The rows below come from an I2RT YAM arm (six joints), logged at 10 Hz.
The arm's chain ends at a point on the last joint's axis. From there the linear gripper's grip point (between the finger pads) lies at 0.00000 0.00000 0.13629 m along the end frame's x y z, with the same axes.
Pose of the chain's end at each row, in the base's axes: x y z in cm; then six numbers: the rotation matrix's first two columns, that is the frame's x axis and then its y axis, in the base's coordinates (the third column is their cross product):
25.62, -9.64, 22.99, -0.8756, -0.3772, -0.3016, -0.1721, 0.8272, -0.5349
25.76, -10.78, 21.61, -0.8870, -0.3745, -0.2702, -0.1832, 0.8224, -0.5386
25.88, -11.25, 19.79, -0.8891, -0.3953, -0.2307, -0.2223, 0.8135, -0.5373
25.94, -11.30, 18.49, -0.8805, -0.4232, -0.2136, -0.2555, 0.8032, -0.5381
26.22, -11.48, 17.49, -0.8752, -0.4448, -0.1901, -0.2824, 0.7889, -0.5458
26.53, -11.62, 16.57, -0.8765, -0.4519, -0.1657, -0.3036, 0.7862, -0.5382
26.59, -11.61, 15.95, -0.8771, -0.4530, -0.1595, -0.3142, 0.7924, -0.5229
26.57, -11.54, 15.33, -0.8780, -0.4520, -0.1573, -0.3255, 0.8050, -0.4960
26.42, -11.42, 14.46, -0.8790, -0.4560, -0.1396, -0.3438, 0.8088, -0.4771
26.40, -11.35, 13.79, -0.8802, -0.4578, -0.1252, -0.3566, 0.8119, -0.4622
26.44, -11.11, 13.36, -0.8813, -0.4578, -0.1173, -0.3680, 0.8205, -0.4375
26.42, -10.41, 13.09, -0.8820, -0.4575, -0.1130, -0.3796, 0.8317, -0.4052
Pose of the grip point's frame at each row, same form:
31.77, -15.32, 12.23, -0.8756, -0.3772, -0.3016, -0.1721, 0.8272, -0.5349
31.54, -16.62, 10.73, -0.8870, -0.3745, -0.2702, -0.1832, 0.8224, -0.5386
31.33, -17.06, 8.73, -0.8891, -0.3953, -0.2307, -0.2223, 0.8135, -0.5373
31.38, -17.01, 7.38, -0.8805, -0.4232, -0.2136, -0.2555, 0.8032, -0.5381
31.57, -17.26, 6.37, -0.8752, -0.4448, -0.1901, -0.2824, 0.7889, -0.5458
31.62, -17.36, 5.31, -0.8765, -0.4519, -0.1657, -0.3036, 0.7862, -0.5382
31.54, -17.18, 4.54, -0.8771, -0.4530, -0.1595, -0.3142, 0.7924, -0.5229
31.35, -16.78, 3.69, -0.8780, -0.4520, -0.1573, -0.3255, 0.8050, -0.4960
30.92, -16.48, 2.63, -0.8790, -0.4560, -0.1396, -0.3438, 0.8088, -0.4771
30.67, -16.29, 1.83, -0.8802, -0.4578, -0.1252, -0.3566, 0.8119, -0.4622
30.48, -15.78, 1.21, -0.8813, -0.4578, -0.1173, -0.3680, 0.8205, -0.4375
30.23, -14.70, 0.73, -0.8820, -0.4575, -0.1130, -0.3796, 0.8317, -0.4052

